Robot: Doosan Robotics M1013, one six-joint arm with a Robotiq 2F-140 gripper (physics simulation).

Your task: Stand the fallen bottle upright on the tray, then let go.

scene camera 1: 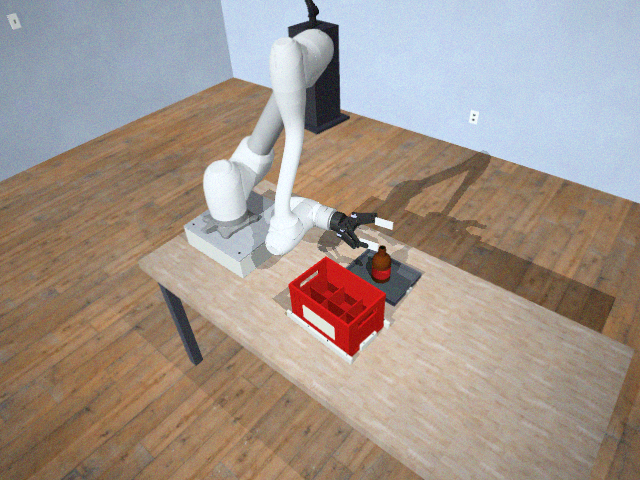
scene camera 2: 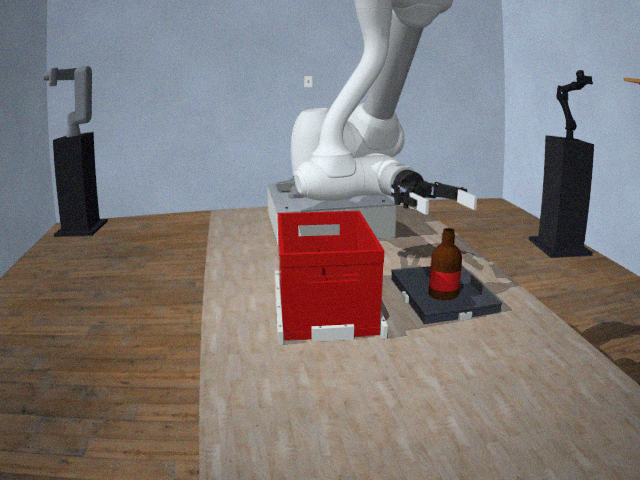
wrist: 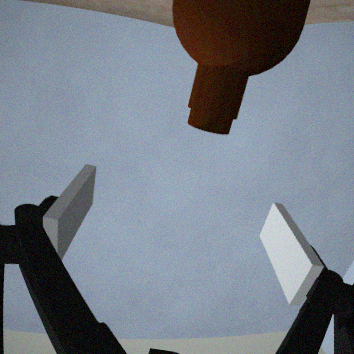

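Pixels of known places: gripper, between the fingertips: (scene camera 1: 385,236) (scene camera 2: 452,205) (wrist: 182,203); arm's base, origin of its link: (scene camera 1: 231,219).
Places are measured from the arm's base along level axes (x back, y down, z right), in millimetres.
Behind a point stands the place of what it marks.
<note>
A brown bottle (scene camera 1: 381,265) {y 4, x -645, z -238 mm} (scene camera 2: 445,266) {y 18, x -658, z -252 mm} with a red label stands upright on the dark tray (scene camera 1: 395,296) {y 100, x -732, z -225 mm} (scene camera 2: 434,314) {y 84, x -758, z -207 mm}. In the wrist view the bottle's shoulder and neck (wrist: 220,75) {y -23, x -610, z -258 mm} show upside down at the top, and its lower part is out of that view. My gripper (scene camera 1: 376,235) {y -113, x -633, z -267 mm} (scene camera 2: 443,200) {y -113, x -633, z -267 mm} (wrist: 182,203) {y -113, x -633, z -267 mm} is wide open with nothing between its white finger pads. It is apart from the bottle, above it and on the robot base's side of it. The tray does not show in the wrist view.
A red crate (scene camera 1: 338,304) {y 85, x -615, z -38 mm} (scene camera 2: 330,294) {y 12, x -795, z 9 mm} with compartments stands beside the tray, held by white brackets at its foot. The robot base block (scene camera 1: 242,258) {y 9, x -228, z 105 mm} is at the table's far end. Dark pedestals (scene camera 2: 77,186) (scene camera 2: 566,196) stand on the floor beyond the table.
</note>
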